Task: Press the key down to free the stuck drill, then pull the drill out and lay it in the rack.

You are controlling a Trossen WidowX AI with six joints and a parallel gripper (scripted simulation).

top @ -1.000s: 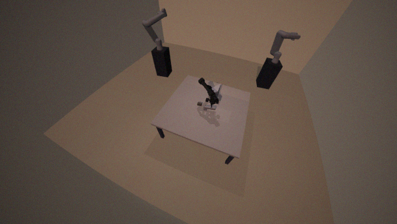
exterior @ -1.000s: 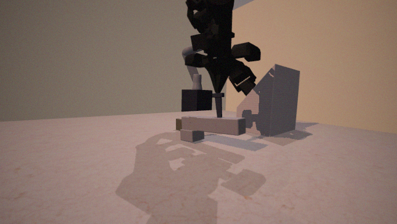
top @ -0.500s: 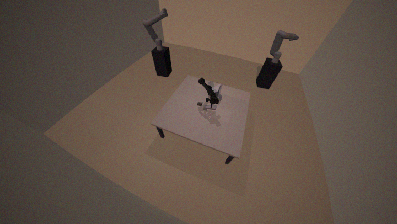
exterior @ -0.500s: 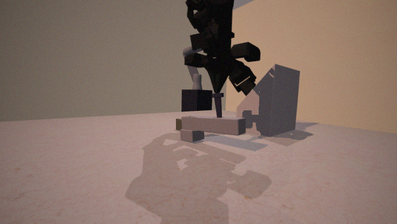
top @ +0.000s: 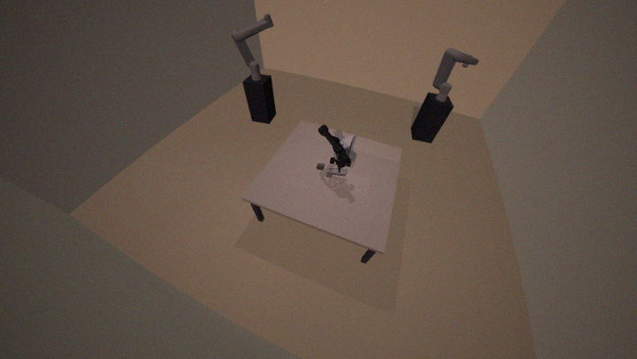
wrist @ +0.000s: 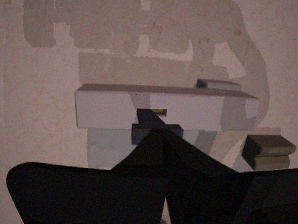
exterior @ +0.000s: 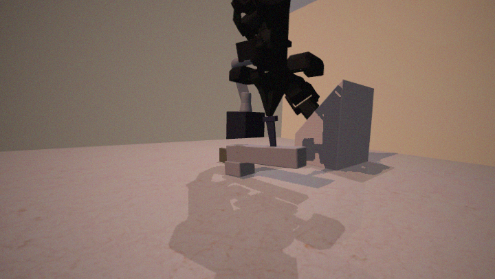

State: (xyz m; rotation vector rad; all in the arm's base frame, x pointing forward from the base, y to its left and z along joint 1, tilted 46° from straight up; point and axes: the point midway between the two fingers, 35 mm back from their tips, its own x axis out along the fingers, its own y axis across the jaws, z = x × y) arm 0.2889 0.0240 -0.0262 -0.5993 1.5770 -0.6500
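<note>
Now: the thin key 3 cm below my gripper tip. Round my gripper tip: olive block (19 cm to the right, 12 cm below, 8 cm behind); grey block housing (9 cm below, 3 cm to the right, 1 cm behind).
</note>
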